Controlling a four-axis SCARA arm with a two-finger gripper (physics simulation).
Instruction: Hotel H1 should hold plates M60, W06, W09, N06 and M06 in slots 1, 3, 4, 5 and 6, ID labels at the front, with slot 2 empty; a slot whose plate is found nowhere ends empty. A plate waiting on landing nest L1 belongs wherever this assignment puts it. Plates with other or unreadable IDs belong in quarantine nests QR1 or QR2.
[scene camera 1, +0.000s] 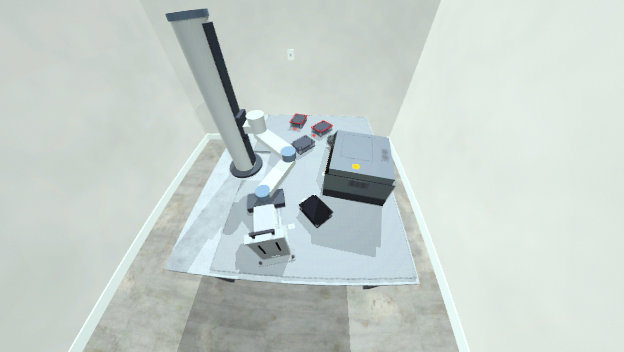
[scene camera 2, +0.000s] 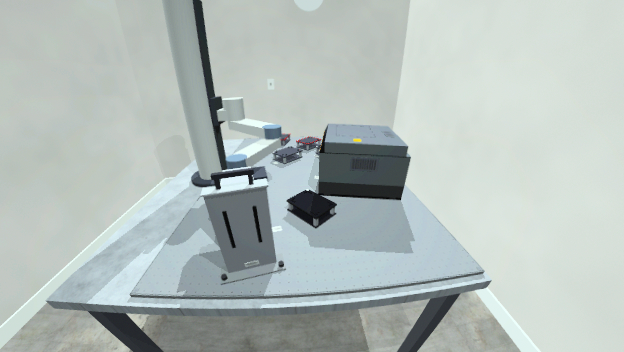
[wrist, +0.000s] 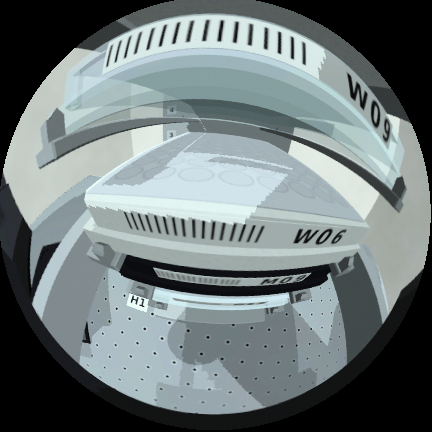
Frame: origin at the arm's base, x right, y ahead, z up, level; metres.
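Seen in the pictures: arm's base, link origin: (scene camera 1: 246, 165).
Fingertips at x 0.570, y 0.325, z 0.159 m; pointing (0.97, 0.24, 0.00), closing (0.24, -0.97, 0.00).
Observation:
Pixels of each thing's top centre, then the offset from my fingertips to it.
- dark-rimmed plate with ID M09, top centre: (wrist: 231, 177) dx -0.023, dy -0.006, dz +0.003 m
- pale plate W06, top centre: (wrist: 234, 143) dx -0.023, dy -0.004, dz +0.024 m
- pale plate, top centre: (wrist: 222, 218) dx -0.023, dy -0.004, dz -0.032 m
- large grey instrument, top centre: (scene camera 2: 361, 132) (scene camera 1: 362, 151) dx -0.456, dy +0.469, dz +0.109 m
- black nest, top centre: (wrist: 44, 279) (scene camera 2: 311, 201) (scene camera 1: 315, 207) dx -0.194, dy +0.208, dz -0.092 m
- dark grey nest, top centre: (scene camera 2: 287, 149) (scene camera 1: 303, 141) dx -0.784, dy +0.094, dz -0.086 m
Hotel H1 (scene camera 1: 278, 246) (scene camera 2: 242, 227) stands at the table's front left. The wrist view looks into it. A dark-rimmed plate with ID M09 (wrist: 245, 281) is close below pale plate W06 (wrist: 282, 235), raised slightly off the brackets under it. W09 (wrist: 335, 65) is higher up. A pale plate (wrist: 220, 302) is under M09, its ID mostly hidden. My gripper (wrist: 225, 280) is shut on M09; its grey fingers run up both sides of the wrist view, the contact partly hidden by W06. Two red-rimmed nests (scene camera 1: 298, 119) (scene camera 1: 322, 127) (scene camera 2: 308, 142) stand at the back.
A large grey instrument (scene camera 1: 362, 155) (scene camera 2: 365, 170) stands on the right. A black nest (scene camera 1: 316, 211) (scene camera 2: 311, 206) lies between it and the hotel. A dark grey nest (scene camera 1: 303, 143) (scene camera 2: 287, 153) is farther back. The arm's column (scene camera 1: 215, 90) (scene camera 2: 185, 90) stands at the left.

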